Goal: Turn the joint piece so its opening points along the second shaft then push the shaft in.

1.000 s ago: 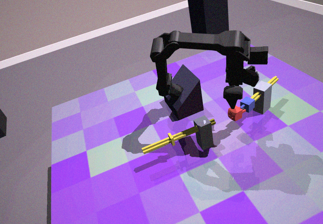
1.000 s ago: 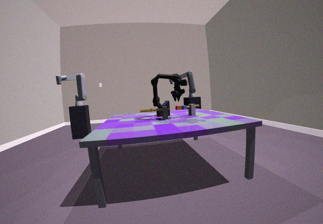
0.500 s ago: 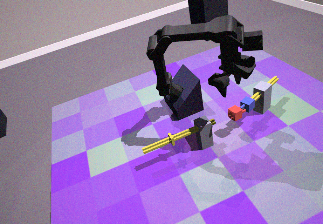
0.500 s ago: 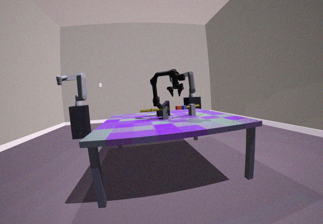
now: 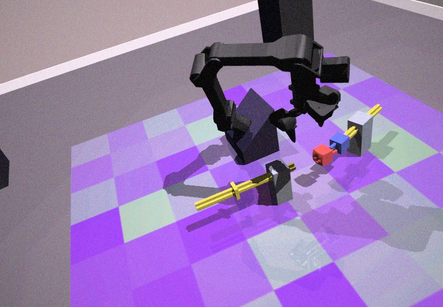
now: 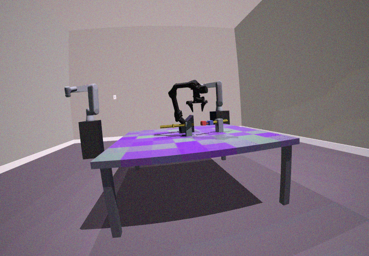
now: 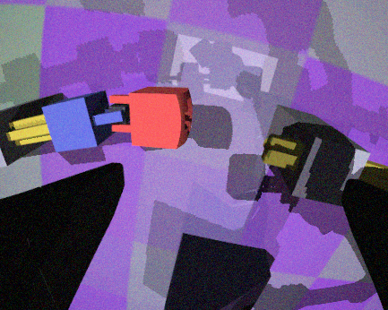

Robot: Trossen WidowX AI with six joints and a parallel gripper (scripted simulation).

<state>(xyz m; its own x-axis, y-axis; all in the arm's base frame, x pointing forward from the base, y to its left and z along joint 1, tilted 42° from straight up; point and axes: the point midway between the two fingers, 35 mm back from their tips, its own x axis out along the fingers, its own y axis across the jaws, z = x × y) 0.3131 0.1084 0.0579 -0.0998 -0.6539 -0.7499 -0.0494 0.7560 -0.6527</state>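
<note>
My gripper tip is now 110 mm above the red square joint piece and 60 mm to the right of it.
</note>
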